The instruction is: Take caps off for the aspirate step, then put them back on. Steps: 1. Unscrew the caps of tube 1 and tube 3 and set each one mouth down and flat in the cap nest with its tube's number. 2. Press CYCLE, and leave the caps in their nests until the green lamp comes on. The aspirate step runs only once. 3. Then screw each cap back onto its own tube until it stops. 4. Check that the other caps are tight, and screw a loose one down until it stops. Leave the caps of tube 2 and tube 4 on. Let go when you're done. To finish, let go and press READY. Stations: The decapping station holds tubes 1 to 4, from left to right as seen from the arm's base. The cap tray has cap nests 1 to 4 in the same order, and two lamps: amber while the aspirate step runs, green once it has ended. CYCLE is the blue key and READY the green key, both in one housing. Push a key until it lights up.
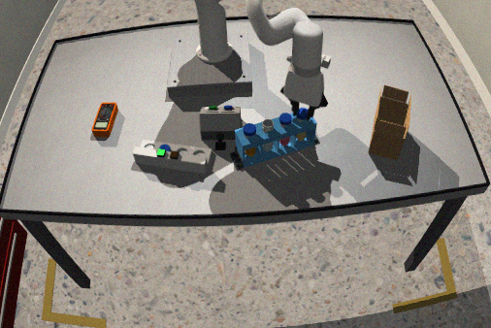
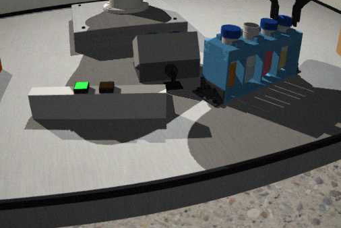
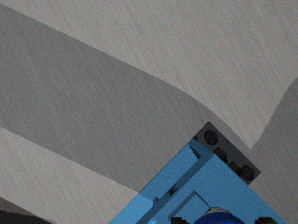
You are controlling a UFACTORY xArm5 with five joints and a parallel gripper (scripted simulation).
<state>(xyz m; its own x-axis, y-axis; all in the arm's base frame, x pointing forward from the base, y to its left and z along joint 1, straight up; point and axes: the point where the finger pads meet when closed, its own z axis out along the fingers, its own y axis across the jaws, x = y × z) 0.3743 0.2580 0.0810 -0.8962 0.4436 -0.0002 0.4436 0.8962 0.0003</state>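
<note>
My hand is 50 mm to the left of the blue cap, 20 mm short of it and 20 mm above it. From my hand the other things lie so: blue key (210 mm to the right, 80 mm behind, 60 mm below); green key (250 mm to the right, 80 mm behind, 60 mm below); grey key housing (230 mm to the right, 80 mm below, 60 mm behind).
</note>
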